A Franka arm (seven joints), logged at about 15 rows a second.
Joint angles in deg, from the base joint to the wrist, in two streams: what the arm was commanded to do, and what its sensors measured. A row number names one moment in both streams.
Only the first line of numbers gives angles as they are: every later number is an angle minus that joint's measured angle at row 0.
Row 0, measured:
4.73, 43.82, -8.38, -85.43, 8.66, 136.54, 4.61
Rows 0 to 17, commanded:
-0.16, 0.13, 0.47, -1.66, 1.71, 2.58, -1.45
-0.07, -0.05, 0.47, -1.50, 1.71, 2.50, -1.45
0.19, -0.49, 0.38, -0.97, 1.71, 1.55, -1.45
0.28, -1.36, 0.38, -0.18, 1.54, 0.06, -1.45
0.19, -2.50, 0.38, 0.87, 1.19, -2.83, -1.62
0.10, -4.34, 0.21, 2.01, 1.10, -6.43, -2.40
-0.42, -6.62, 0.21, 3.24, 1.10, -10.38, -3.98
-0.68, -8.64, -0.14, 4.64, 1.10, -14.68, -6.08
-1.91, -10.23, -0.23, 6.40, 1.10, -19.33, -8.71
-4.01, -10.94, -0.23, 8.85, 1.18, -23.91, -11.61
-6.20, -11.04, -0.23, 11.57, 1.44, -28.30, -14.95
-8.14, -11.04, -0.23, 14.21, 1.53, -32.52, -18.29
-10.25, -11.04, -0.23, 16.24, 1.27, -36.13, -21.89
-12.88, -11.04, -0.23, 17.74, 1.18, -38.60, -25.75
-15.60, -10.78, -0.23, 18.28, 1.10, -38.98, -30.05
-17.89, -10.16, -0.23, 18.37, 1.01, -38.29, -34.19
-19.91, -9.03, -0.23, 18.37, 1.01, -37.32, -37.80
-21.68, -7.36, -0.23, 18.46, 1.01, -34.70, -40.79
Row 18, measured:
-17.91, -11.38, -1.25, 15.73, 0.45, -36.56, -34.10
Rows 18 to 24, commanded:
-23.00, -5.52, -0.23, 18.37, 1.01, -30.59, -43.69
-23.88, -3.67, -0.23, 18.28, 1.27, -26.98, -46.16
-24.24, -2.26, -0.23, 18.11, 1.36, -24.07, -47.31
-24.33, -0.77, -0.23, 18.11, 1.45, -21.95, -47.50
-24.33, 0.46, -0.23, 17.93, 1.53, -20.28, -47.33
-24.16, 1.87, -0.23, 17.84, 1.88, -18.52, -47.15
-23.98, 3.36, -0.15, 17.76, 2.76, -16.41, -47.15
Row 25, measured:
-24.07, 0.83, -0.65, 15.68, 1.10, -18.56, -46.09
